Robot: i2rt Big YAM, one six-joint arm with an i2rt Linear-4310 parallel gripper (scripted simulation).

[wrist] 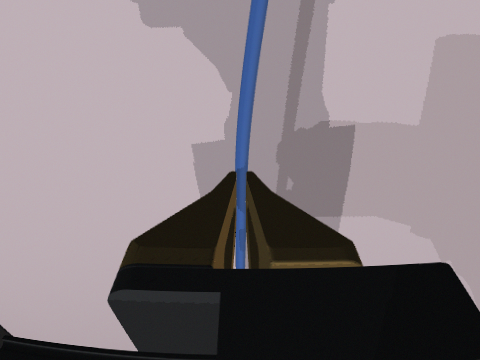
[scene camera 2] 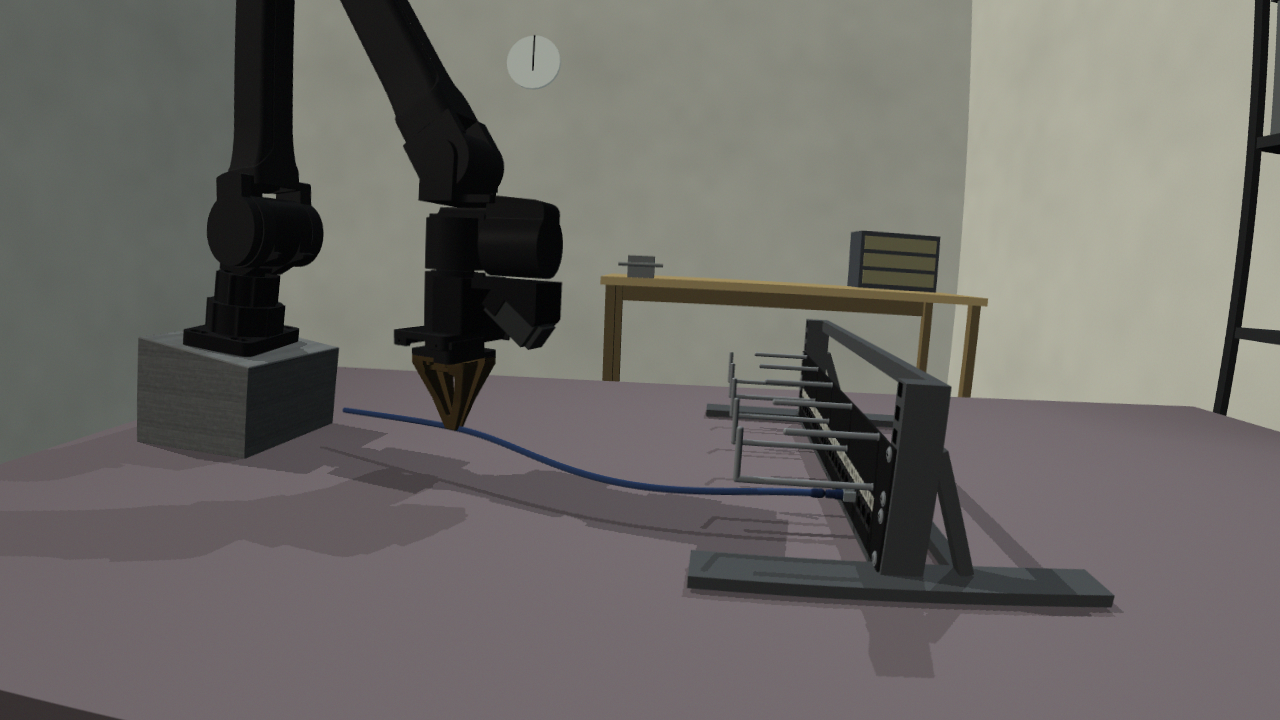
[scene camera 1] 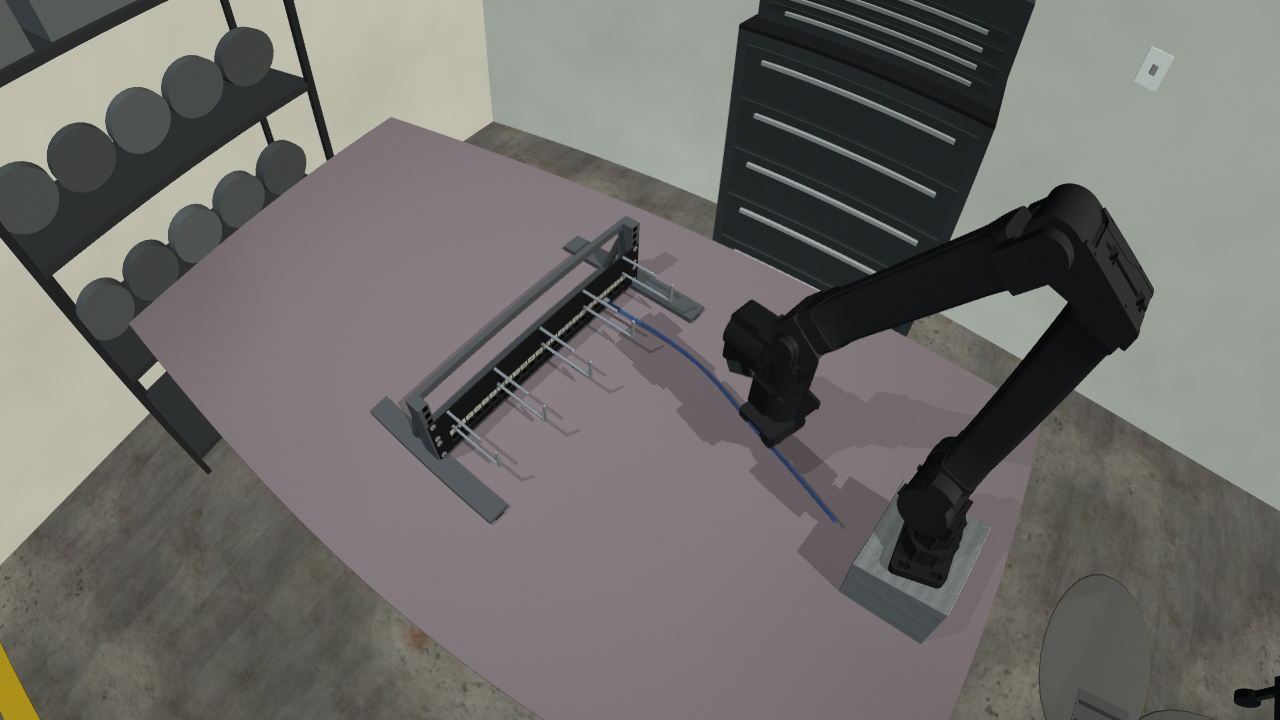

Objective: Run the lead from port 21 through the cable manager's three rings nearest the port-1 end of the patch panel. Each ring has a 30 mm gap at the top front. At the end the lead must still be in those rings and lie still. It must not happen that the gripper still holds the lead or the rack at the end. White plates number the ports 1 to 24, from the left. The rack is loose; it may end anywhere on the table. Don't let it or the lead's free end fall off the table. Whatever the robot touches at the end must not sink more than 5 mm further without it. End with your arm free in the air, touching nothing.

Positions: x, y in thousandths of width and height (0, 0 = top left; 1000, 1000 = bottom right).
Labels:
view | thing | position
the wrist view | my gripper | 503, 507
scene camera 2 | my gripper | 354, 595
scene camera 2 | patch panel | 697, 724
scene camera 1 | my gripper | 600, 616
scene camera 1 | patch panel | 443, 444

